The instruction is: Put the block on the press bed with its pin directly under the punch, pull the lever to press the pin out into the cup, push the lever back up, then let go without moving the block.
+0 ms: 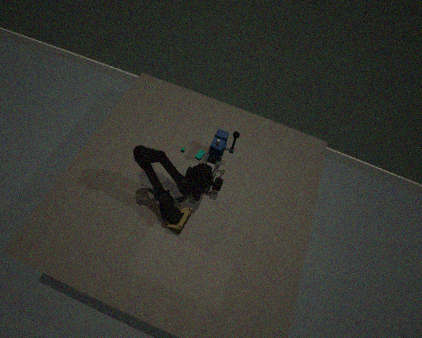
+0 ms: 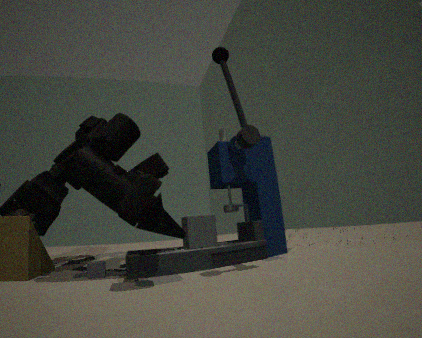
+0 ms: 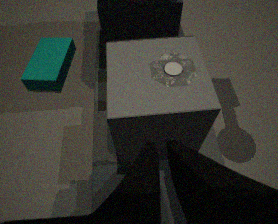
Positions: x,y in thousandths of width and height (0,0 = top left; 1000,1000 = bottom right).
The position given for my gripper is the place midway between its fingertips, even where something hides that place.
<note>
My gripper (image 2: 435,700) is shut, with nothing in its grasp. Also in view: a dark lever (image 2: 591,401) and a teal block (image 3: 171,310).
My gripper is seen too in image 3 (image 3: 577,667).
</note>
